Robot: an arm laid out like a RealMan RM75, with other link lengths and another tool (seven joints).
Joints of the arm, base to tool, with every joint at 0 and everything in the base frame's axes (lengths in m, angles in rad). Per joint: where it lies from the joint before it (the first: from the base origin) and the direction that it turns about. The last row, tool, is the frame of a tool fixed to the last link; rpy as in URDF.
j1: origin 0 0 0.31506 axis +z
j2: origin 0 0 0 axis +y
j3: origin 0 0 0.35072 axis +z
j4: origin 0 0 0 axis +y
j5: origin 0 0 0.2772 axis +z
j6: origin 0 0 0 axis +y
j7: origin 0 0 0.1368 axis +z
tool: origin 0.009 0.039 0.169 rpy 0 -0.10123 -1.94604
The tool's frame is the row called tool.
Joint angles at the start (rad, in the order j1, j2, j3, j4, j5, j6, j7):
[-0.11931 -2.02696 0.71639 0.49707 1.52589 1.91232 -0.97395]
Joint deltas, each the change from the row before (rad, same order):
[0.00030 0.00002 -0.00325 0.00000 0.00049 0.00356 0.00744]
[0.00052 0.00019 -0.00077 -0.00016 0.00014 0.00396 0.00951]
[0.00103 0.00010 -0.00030 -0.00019 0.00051 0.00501 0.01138]
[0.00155 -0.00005 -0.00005 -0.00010 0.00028 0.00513 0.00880]
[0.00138 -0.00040 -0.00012 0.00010 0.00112 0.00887 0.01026]
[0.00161 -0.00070 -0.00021 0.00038 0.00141 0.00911 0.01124]
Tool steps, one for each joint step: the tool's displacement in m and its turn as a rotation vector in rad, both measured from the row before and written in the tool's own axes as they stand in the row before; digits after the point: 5 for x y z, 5 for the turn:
[-0.00061 0.00045 -0.00051 -0.00176 -0.00120 0.00839]
[-0.00105 -0.00007 -0.00039 -0.00031 -0.00283 0.00950]
[-0.00151 -0.00039 -0.00050 0.00010 -0.00382 0.01072]
[-0.00167 -0.00038 -0.00060 -0.00039 -0.00366 0.00791]
[-0.00287 -0.00035 -0.00044 -0.00074 -0.00772 0.00919]
[-0.00301 -0.00047 -0.00042 -0.00073 -0.00789 0.01006]

